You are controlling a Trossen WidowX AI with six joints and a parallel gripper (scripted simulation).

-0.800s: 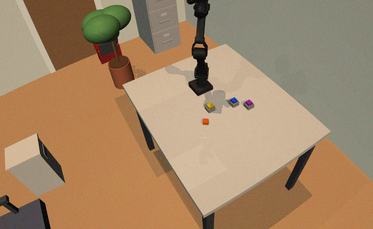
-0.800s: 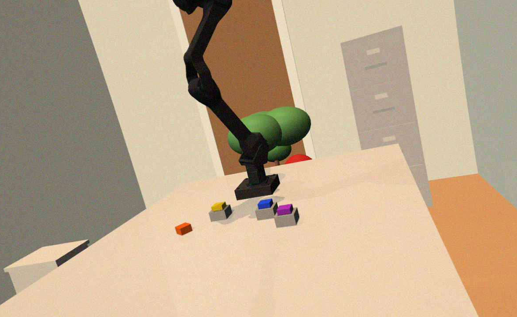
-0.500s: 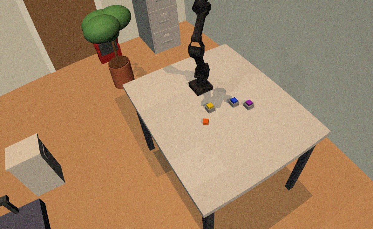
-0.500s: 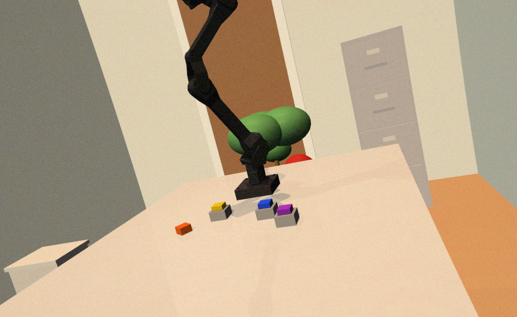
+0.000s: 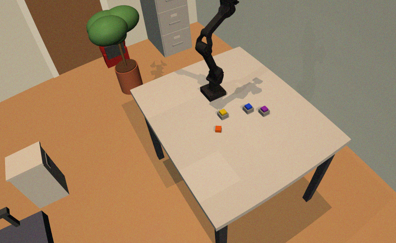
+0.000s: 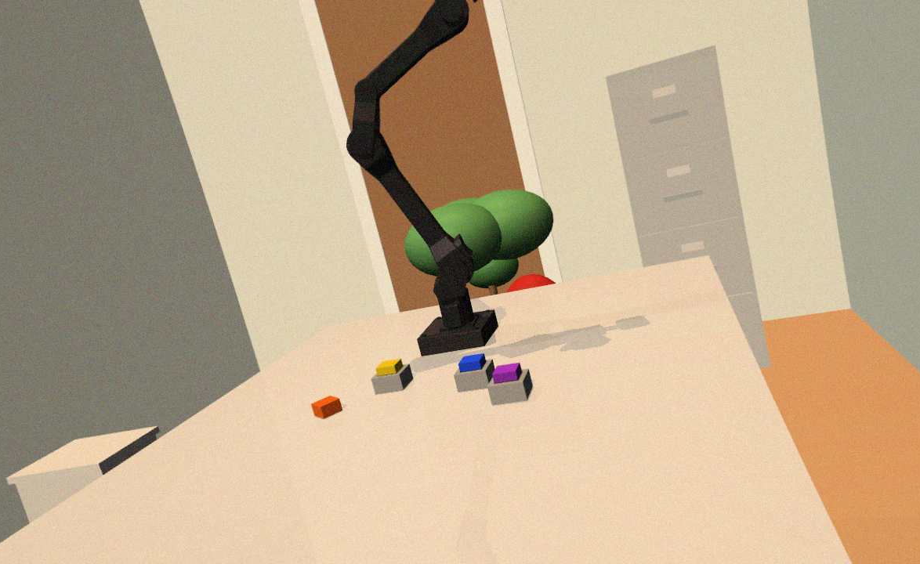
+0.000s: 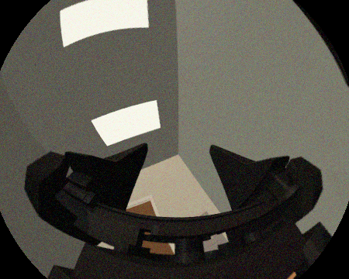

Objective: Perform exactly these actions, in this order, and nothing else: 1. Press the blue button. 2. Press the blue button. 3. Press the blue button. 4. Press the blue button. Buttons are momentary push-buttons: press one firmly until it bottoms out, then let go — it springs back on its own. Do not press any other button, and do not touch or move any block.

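The blue button is 73 cm below my gripper tip, 30 cm ahead of it and 17 cm to the right of it. From my gripper tip the other things lie so: purple button 73 cm below, 37 cm ahead, 11 cm to the right; then orange block 75 cm below, 40 cm to the right, 32 cm ahead; then yellow button 73 cm below, 31 cm to the right, 25 cm ahead.
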